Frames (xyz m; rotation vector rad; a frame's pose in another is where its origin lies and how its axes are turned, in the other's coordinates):
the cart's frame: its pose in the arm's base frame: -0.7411 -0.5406 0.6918 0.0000 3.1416 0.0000
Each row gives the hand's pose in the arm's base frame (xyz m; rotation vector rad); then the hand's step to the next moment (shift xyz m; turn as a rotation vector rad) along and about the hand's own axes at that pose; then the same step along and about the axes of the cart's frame.
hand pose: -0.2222 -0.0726 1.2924 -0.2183 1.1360 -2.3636
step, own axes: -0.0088 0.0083 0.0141 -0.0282 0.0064 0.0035
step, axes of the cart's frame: -0.0156 -0.0096 -0.0033 -0.0279 0.0085 0.0007
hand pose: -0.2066 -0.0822 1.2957 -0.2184 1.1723 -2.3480
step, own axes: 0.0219 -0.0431 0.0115 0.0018 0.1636 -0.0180
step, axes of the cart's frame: 0.0305 0.0025 -0.0392 -0.0517 -0.0704 0.1395
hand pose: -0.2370 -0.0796 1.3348 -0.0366 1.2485 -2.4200
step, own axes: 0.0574 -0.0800 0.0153 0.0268 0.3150 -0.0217
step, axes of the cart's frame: 0.0772 0.0077 -0.0626 -0.0810 -0.1543 0.2647
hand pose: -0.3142 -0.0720 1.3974 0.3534 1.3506 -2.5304
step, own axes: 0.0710 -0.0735 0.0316 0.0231 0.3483 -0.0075
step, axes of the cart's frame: 0.0939 0.0057 -0.0508 -0.0941 -0.1838 0.2816
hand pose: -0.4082 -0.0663 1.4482 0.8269 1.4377 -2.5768
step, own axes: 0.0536 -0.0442 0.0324 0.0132 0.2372 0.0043
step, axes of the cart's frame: 0.0732 0.0085 -0.0211 -0.0623 -0.1332 0.1866
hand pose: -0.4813 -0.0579 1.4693 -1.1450 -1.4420 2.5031
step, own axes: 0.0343 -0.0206 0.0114 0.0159 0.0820 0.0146
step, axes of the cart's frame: 0.0384 0.0160 0.0008 -0.0053 -0.0515 0.0672
